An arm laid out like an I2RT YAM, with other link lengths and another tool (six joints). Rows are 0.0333 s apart.
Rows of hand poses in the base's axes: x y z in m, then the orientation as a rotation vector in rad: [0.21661, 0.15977, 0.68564, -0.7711, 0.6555, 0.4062]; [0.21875, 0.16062, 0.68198, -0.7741, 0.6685, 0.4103]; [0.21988, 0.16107, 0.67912, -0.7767, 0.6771, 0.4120]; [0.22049, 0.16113, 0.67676, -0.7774, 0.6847, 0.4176]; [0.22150, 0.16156, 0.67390, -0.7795, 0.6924, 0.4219]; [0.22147, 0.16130, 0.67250, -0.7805, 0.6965, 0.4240]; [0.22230, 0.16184, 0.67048, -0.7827, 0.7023, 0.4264]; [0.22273, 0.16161, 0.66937, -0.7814, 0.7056, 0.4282]
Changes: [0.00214, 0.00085, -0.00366, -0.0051, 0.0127, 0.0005]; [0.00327, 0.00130, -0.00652, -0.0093, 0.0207, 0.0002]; [0.00388, 0.00136, -0.00888, -0.0106, 0.0295, 0.0028]; [0.00489, 0.00179, -0.01174, -0.0135, 0.0377, 0.0048]; [0.00486, 0.00153, -0.01314, -0.0150, 0.0420, 0.0056]; [0.00569, 0.00207, -0.01516, -0.0179, 0.0479, 0.0067]; [0.00612, 0.00184, -0.01627, -0.0172, 0.0516, 0.0067]
